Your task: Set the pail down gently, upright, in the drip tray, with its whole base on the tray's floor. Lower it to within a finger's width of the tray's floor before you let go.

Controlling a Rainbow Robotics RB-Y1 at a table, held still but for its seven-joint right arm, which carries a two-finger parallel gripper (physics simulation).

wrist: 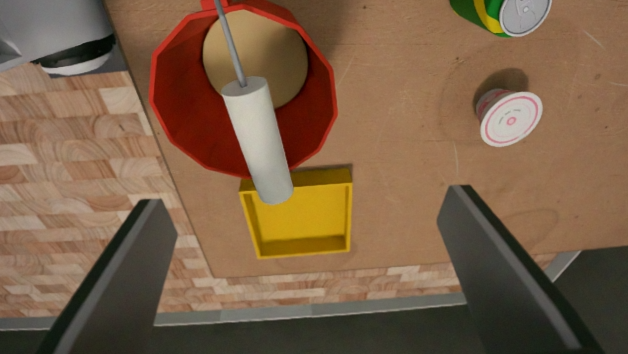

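Note:
The red pail (185,105) appears upright on the brown table top at upper left of centre, seen from above, with a round tan surface inside. Its thin wire handle carries a white cylindrical grip (259,142), which slants across the pail's opening; its lower end overlaps the tray in view. The yellow drip tray (302,246) lies below the pail in the picture, its upper edge partly hidden by the pail and grip. My gripper (310,194) is open, its fingers wide apart on either side of the tray in view, with nothing between them.
A white-lidded cup (511,120) stands at the right. A green and yellow can (525,15) is at the top right. A grey robot part (55,30) shows at the top left. The table's grey edge (310,309) runs along the bottom.

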